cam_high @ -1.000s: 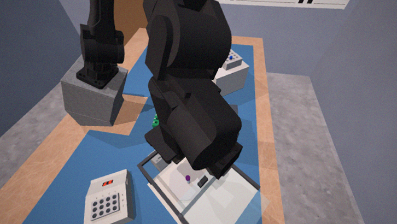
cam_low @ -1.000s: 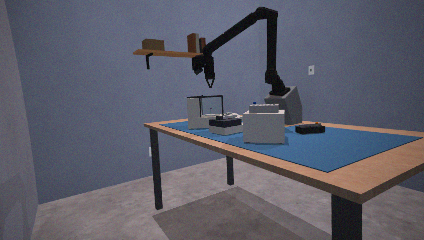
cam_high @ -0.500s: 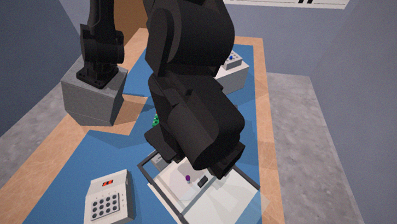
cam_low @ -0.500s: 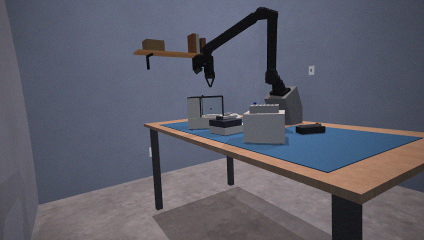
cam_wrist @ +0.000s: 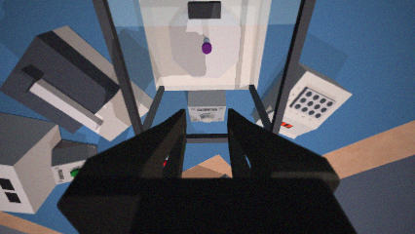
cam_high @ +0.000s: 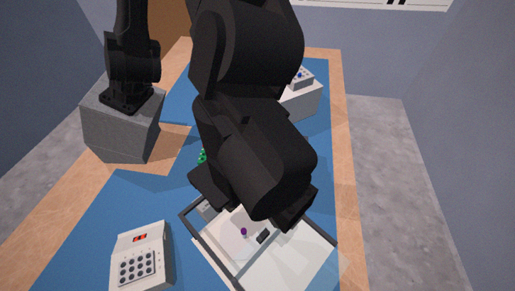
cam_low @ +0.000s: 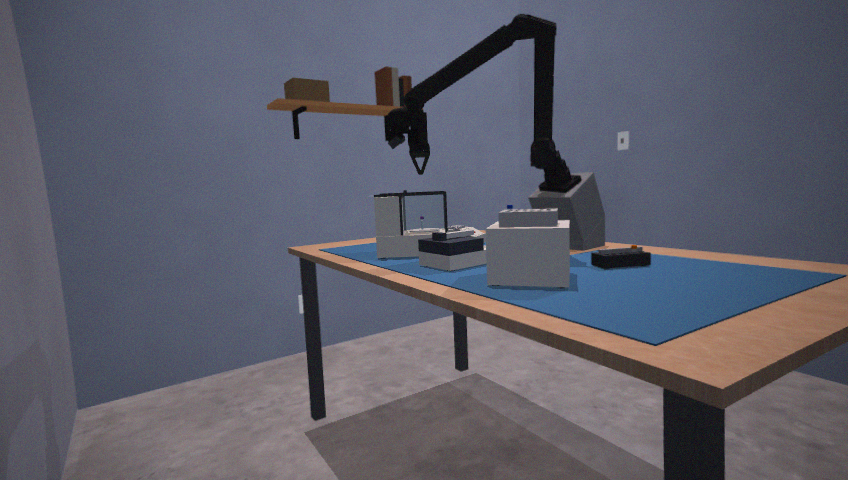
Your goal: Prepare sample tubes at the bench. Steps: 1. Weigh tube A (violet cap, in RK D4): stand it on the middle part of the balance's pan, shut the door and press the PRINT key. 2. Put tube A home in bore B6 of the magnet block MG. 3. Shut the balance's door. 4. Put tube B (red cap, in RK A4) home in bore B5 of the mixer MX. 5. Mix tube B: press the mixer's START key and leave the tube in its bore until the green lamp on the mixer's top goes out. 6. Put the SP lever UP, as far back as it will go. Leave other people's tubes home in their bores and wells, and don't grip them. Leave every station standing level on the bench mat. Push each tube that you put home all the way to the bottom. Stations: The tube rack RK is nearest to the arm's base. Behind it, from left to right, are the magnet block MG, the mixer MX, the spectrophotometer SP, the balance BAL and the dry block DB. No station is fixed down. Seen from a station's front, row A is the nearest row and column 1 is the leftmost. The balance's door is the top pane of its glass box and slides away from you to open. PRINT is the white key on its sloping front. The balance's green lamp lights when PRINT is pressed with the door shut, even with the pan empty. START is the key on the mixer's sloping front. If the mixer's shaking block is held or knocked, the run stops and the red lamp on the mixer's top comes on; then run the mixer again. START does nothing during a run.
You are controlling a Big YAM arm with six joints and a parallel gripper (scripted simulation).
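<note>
Now: the balance door 70 mm ahead of my hand, 40 mm to the right of it and 70 mm below it. Also, from my hand: dry block DB 230 mm behind, 90 mm to the right, 250 mm below; SP lever 30 mm ahead, 260 mm to the left, 190 mm below; white print key 130 mm behind, 80 mm to the left, 210 mm below.
</note>
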